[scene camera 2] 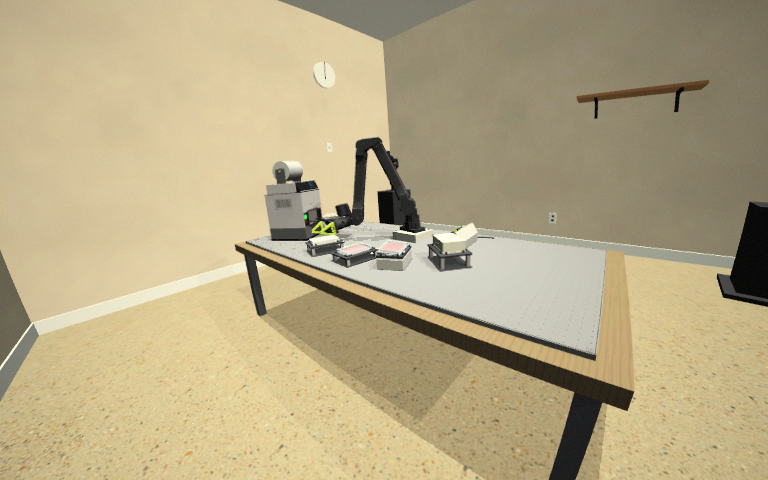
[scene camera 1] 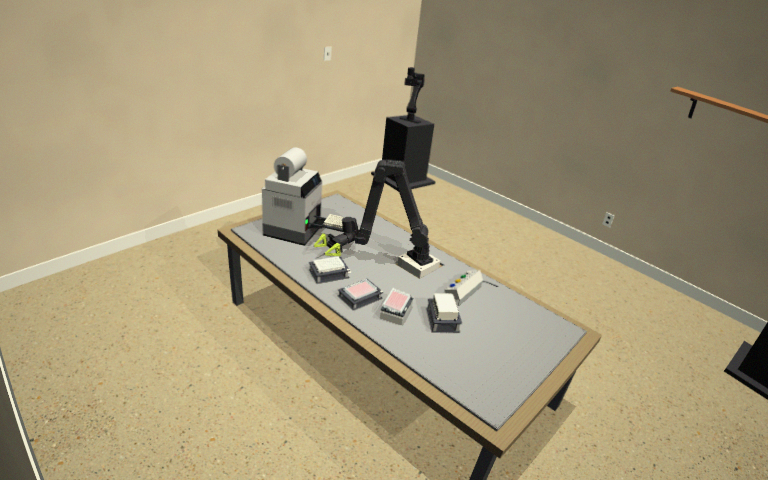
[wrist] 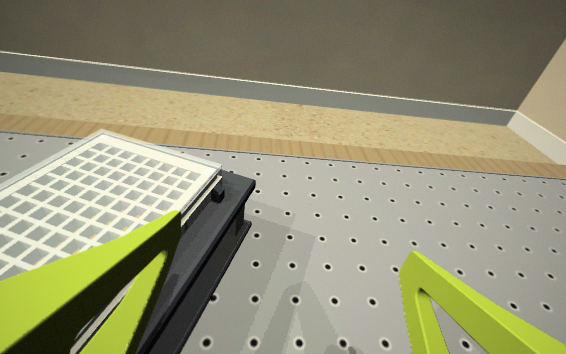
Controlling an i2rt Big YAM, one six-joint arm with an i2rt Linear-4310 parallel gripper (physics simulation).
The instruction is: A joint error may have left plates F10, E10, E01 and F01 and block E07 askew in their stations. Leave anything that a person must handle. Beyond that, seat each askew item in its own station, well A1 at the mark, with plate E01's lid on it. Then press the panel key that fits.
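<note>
My gripper (scene camera 1: 327, 245) (scene camera 2: 324, 228) (wrist: 295, 242) is open and empty, low over the mat beside a white well plate (scene camera 1: 329, 264) (scene camera 2: 324, 241) (wrist: 107, 195) on a dark station (scene camera 1: 331, 276) (scene camera 2: 326, 249) (wrist: 238, 184). In the wrist view the left finger overlaps this plate and the right finger is over the mat. A clear rim shows round the plate's top. Two pink plates, one (scene camera 1: 361, 289) (scene camera 2: 355, 249) on a dark station and one (scene camera 1: 397, 300) (scene camera 2: 393, 246) on a pale base, stand further right. A cream block (scene camera 1: 445, 304) (scene camera 2: 450, 242) tops a legged station. Labels are unreadable.
A grey machine (scene camera 1: 288, 212) (scene camera 2: 291, 212) with a roll on top and a green light stands at the left, another pale plate (scene camera 1: 334, 220) beside it. The key panel (scene camera 1: 467, 284) (scene camera 2: 468, 233) stands behind the block. The arm's base (scene camera 1: 419, 266) (scene camera 2: 411, 235) is near the back edge.
</note>
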